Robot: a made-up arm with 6 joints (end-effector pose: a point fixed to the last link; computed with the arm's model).
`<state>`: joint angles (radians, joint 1 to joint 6).
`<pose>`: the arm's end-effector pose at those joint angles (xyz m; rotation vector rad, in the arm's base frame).
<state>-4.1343 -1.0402 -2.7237 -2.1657 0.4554 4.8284</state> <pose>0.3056 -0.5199 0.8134 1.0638 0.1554 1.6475</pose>
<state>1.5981 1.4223 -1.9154 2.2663 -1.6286 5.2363</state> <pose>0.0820 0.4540 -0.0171 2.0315 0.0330 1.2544</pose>
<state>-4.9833 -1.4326 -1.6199 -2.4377 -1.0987 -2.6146</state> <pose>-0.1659 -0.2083 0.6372 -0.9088 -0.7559 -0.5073</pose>
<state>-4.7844 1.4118 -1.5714 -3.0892 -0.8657 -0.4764</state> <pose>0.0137 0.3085 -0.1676 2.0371 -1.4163 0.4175</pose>
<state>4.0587 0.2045 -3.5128 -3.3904 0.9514 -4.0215</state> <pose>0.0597 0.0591 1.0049 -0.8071 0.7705 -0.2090</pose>
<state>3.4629 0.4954 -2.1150 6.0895 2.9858 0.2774</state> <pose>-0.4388 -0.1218 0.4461 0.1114 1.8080 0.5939</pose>
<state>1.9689 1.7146 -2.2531 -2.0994 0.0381 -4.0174</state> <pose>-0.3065 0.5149 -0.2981 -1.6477 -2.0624 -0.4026</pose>
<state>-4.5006 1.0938 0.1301 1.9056 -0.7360 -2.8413</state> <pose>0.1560 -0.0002 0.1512 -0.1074 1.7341 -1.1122</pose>
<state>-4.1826 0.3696 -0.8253 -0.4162 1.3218 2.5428</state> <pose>-0.1567 0.3477 0.0541 2.5145 -0.1902 1.1164</pose>
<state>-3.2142 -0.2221 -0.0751 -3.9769 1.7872 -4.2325</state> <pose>-0.2919 -0.0886 0.1889 1.0364 -0.5495 -0.4358</pose>
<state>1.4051 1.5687 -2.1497 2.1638 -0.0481 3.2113</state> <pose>0.1879 0.5852 -0.2379 -1.1955 -2.6760 -0.8222</pose>
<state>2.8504 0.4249 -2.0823 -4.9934 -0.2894 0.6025</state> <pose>-0.5659 0.3036 0.6414 -1.4279 -0.4743 1.1102</pose>
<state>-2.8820 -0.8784 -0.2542 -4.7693 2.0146 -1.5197</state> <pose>-0.1258 -0.1986 0.3665 1.4675 -1.1824 2.1147</pose>
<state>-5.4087 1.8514 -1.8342 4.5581 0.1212 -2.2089</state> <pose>0.1646 0.3273 -0.4345 -2.3178 2.1030 -0.1874</pose>
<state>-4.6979 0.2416 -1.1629 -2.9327 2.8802 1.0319</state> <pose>0.0203 0.4693 0.5256 0.3769 -0.7702 2.3210</pose>
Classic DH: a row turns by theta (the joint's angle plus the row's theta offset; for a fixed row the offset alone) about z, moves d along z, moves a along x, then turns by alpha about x. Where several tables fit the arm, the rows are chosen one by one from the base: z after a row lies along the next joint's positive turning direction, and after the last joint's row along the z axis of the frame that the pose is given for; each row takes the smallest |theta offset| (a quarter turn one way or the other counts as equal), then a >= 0, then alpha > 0; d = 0 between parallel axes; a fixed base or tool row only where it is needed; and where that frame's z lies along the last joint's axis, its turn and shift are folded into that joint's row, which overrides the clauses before.
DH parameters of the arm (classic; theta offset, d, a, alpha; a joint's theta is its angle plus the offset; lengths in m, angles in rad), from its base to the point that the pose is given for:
joint 1: 0 0.212 0 -1.5708
joint 2: -1.3864 0 0.3326 0
joint 3: 1.3864 0 0.081 -1.5708
joint 4: 0 0.356 0 1.5708
joint 5: 0 0 0.101 -1.5708
joint 6: 0 0.129 0 0

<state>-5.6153 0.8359 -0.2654 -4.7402 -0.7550 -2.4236</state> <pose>0.2179 -0.0343 0.0194 1.4876 1.8350 -0.7548</pose>
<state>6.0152 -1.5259 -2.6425 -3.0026 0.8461 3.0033</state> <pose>-0.7952 0.2141 0.4608 -2.4383 0.1774 1.8042</pose>
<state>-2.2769 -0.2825 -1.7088 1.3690 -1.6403 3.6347</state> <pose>-0.1875 -0.0362 0.7397 -0.1644 -1.5254 -1.2164</pose>
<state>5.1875 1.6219 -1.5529 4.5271 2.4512 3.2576</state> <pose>0.0484 -0.4379 -0.1933 0.2575 -0.6747 0.7199</pose>
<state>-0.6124 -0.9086 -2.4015 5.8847 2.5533 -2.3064</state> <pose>-0.2065 0.0713 0.7720 1.9248 1.4259 -0.0019</pose>
